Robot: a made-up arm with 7 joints.
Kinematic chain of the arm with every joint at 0, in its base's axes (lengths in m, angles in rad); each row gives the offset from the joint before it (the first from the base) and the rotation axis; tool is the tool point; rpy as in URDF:
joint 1: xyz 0 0 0.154 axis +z
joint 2: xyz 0 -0.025 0.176 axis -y
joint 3: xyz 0 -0.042 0.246 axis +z
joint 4: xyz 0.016 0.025 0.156 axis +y
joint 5: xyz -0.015 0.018 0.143 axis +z
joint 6: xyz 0 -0.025 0.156 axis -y
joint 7: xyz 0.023 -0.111 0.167 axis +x
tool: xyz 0 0 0 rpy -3.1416 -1.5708 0
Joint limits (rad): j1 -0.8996..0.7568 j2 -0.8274..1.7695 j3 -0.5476..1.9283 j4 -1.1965..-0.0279 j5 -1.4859..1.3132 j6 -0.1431..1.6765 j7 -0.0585..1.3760
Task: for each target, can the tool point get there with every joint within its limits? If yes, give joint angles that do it. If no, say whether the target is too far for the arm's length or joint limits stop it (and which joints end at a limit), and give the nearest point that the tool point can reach.
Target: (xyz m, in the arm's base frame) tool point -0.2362 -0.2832 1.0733
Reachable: yes | joints -0.1465 0.0682 0.6710 -0.7362 0.7923 0.6005 0.3841
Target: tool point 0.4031 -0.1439 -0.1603
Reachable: no: joint limits stop it (at a limit: joint 1, joint 2, joint 4) | nearest point 0.0067 -0.3553 -0.0481 | short by 0.463 m
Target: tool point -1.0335 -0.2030 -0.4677
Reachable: no: too far | nearest point -0.7162 -0.1407 -0.1030 | short by 0.487 m
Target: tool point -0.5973 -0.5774 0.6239
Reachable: yes | joints 0.5575 1.2219 1.0608 -0.4110 0.8651 0.1813 0.9364
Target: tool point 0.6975 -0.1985 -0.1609
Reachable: no: joint limits stop it (at a limit: joint 2, joint 3, joint 4) | nearest point 0.5542 -0.1577 0.4175 | short by 0.597 m
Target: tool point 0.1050 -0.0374 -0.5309
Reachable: no: joint limits stop it (at a limit: joint 1, joint 2, joint 4) | nearest point -0.1479 -0.2554 -0.1889 | short by 0.478 m
